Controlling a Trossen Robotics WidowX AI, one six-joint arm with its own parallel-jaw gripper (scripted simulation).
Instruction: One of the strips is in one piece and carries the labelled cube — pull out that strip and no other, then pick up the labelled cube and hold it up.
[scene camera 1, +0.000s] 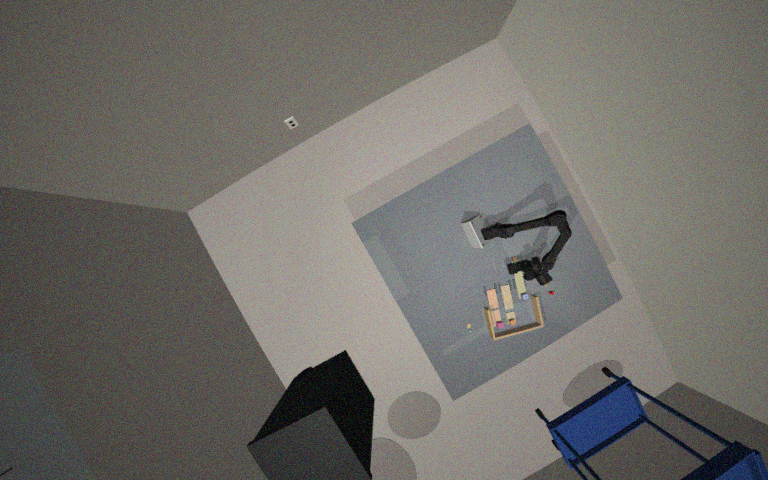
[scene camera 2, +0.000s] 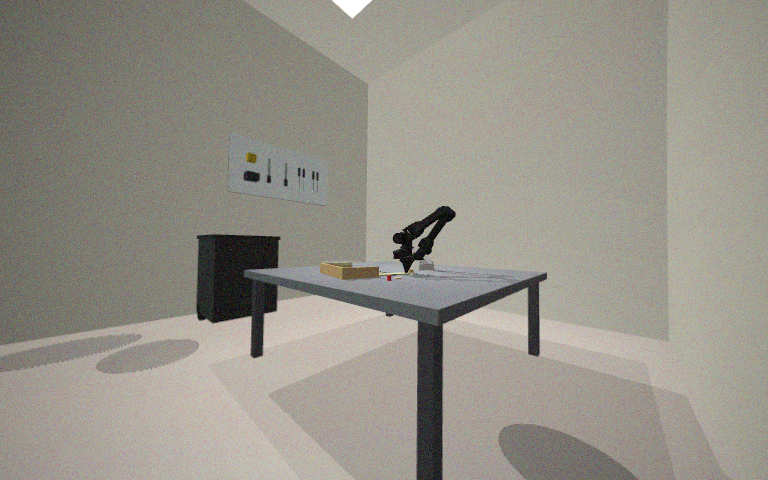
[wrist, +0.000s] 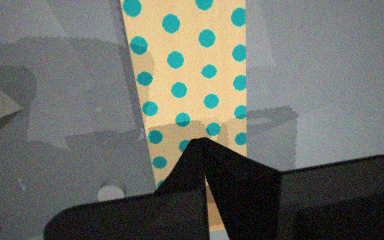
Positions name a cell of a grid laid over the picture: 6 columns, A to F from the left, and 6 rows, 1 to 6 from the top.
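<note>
I find my gripper (wrist: D4) here in the wrist view. There is a strip (wrist: C2) in that view too.
</note>
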